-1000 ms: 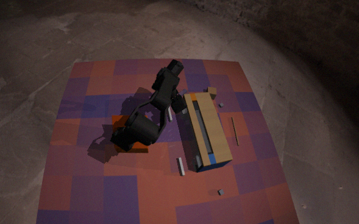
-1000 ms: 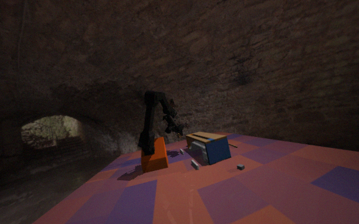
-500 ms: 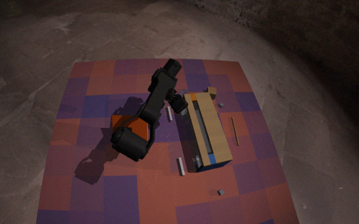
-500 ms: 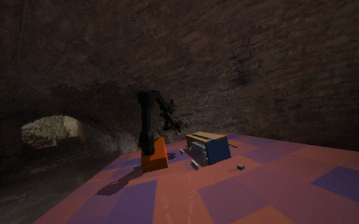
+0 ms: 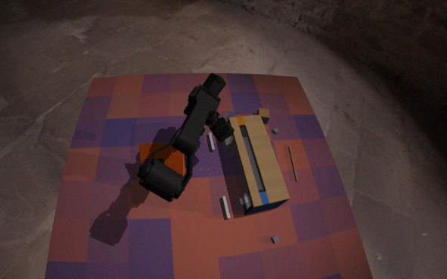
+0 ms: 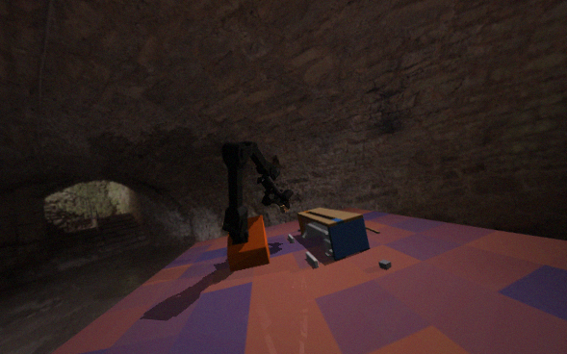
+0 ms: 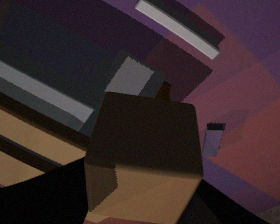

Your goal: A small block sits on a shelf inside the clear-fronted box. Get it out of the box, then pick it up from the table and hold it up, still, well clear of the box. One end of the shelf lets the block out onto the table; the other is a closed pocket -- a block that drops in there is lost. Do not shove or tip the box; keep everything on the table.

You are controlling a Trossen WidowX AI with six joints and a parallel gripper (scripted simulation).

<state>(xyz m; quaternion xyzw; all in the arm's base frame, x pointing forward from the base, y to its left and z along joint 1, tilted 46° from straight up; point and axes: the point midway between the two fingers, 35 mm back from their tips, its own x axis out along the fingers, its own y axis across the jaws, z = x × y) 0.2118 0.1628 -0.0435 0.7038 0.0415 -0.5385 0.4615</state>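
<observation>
Right now my gripper tip is 1 cm to the left of the small brown block, 1 cm below it and 1 cm past it. Round my gripper tip: thin wooden stick (37 cm ahead, 17 cm below, 8 cm to the right); long box (11 cm to the right, 11 cm below, 11 cm ahead).
</observation>
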